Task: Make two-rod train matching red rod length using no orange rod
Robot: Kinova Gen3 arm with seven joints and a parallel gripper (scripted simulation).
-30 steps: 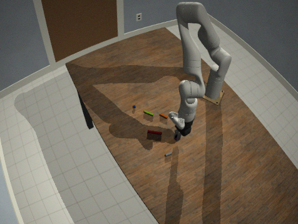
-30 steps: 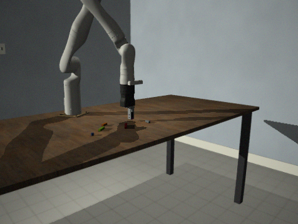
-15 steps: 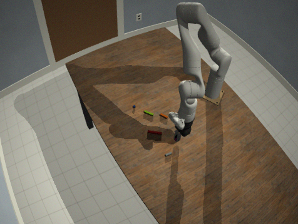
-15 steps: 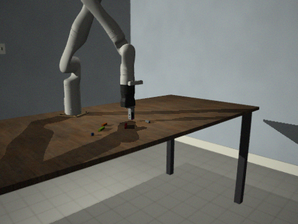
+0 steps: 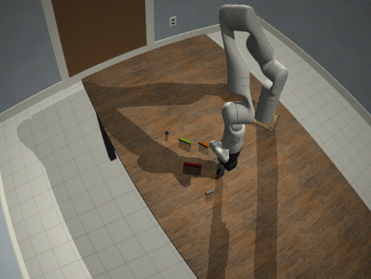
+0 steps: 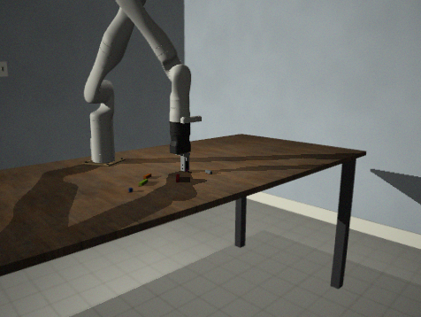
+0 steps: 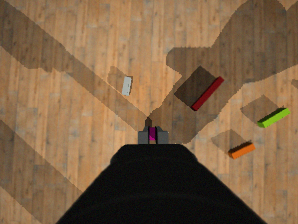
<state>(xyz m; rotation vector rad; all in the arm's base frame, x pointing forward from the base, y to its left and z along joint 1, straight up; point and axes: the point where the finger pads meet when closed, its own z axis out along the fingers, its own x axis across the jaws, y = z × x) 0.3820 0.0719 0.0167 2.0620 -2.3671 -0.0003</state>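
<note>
Now: the magenta rod 10 mm below my hand. Also, from my hand: orange rod (140 mm to the right, 50 mm behind, 20 mm below); then grey rod (80 mm ahead, 30 mm to the left, 20 mm below); then red rod (100 mm to the right, 50 mm ahead, 20 mm below).
</note>
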